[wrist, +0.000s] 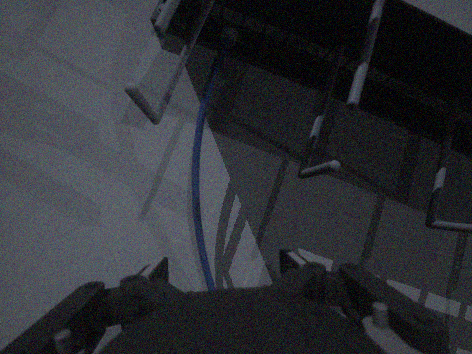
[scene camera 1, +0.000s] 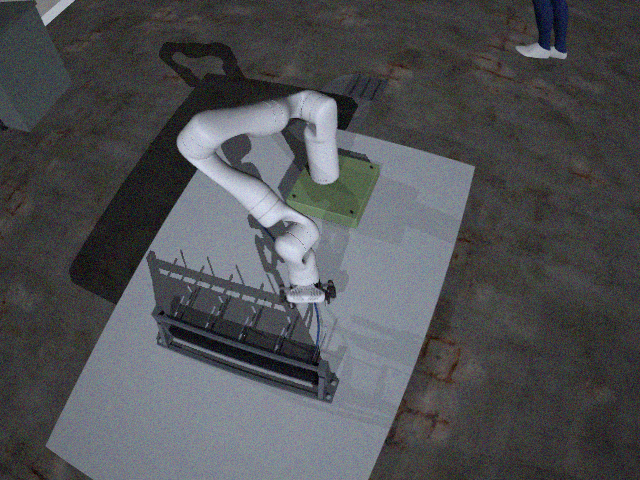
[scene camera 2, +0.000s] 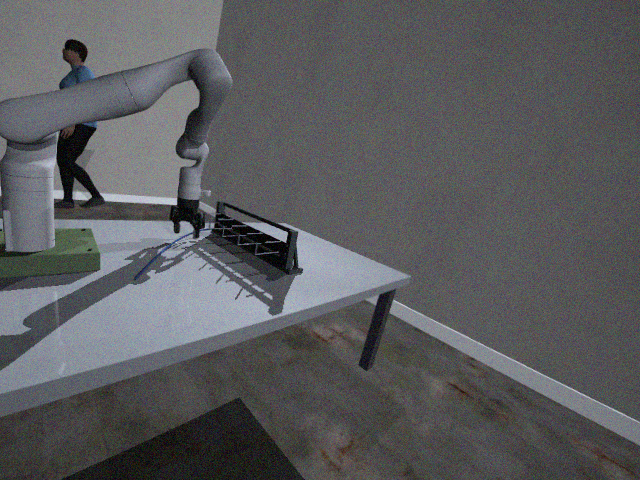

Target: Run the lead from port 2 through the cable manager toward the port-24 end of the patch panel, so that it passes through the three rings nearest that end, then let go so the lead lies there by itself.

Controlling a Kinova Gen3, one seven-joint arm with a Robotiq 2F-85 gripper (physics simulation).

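The dark patch panel (scene camera 1: 247, 363) (scene camera 2: 291, 252) (wrist: 287, 53) stands on the grey table (scene camera 1: 413, 229) (scene camera 2: 223, 310), with the thin rods of its cable manager rings (scene camera 1: 210, 267) (wrist: 319, 168) sticking out behind it. The blue lead (scene camera 1: 316, 329) (scene camera 2: 156, 256) (wrist: 196, 182) leaves the panel near its right end in scene camera 1, runs back under my gripper and lies on the table. My gripper (scene camera 1: 320, 297) (scene camera 2: 188, 228) (wrist: 225, 266) is open just behind that end of the panel, low over the table. The lead passes between the spread fingers; nothing is gripped.
The arm's green base block (scene camera 1: 347, 200) (scene camera 2: 87, 250) sits at the back of the table. A person's feet (scene camera 1: 537, 48) show on the floor far off. The table edge and a leg (scene camera 2: 375, 333) lie beyond the panel.
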